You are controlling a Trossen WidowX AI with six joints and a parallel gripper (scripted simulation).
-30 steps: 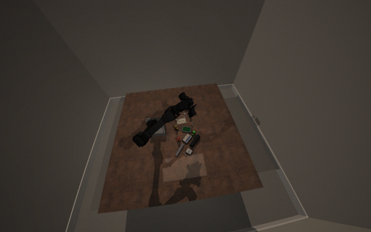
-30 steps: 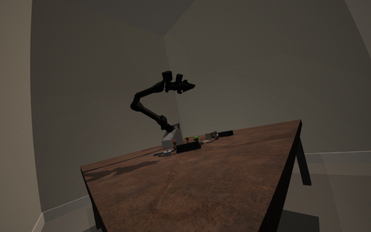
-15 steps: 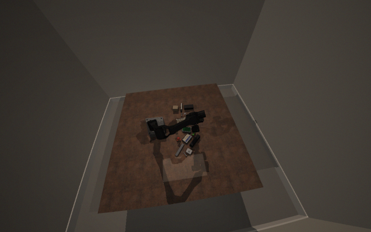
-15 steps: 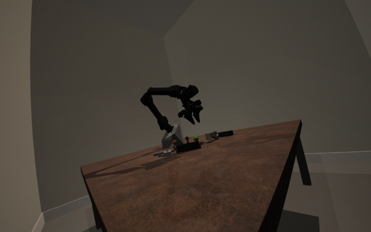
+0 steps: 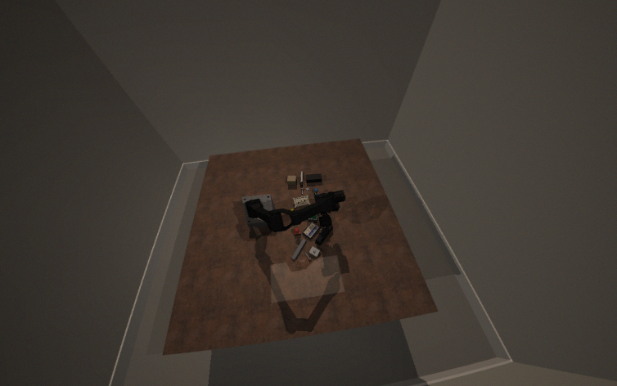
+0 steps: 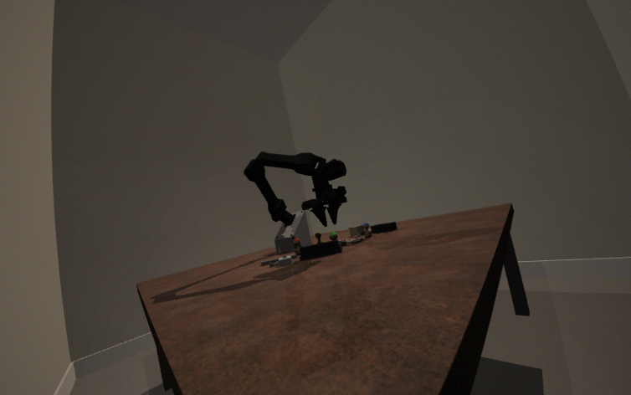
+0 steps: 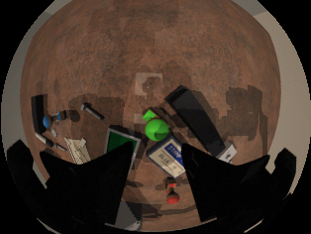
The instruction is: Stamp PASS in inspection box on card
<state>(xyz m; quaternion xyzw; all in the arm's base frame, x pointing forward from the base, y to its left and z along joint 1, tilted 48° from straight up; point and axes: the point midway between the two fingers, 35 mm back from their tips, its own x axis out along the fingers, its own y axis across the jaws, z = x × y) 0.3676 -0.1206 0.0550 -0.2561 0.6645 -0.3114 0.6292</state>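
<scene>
Now: the green-knobbed stamp 70 mm below my gripper tip. Also, from my gripper tip: green ink pad (60 mm behind, 70 mm to the left, 90 mm below); long black block (80 mm to the right, 80 mm below); blue-and-white box (80 mm behind, 40 mm to the right, 80 mm below).
</scene>
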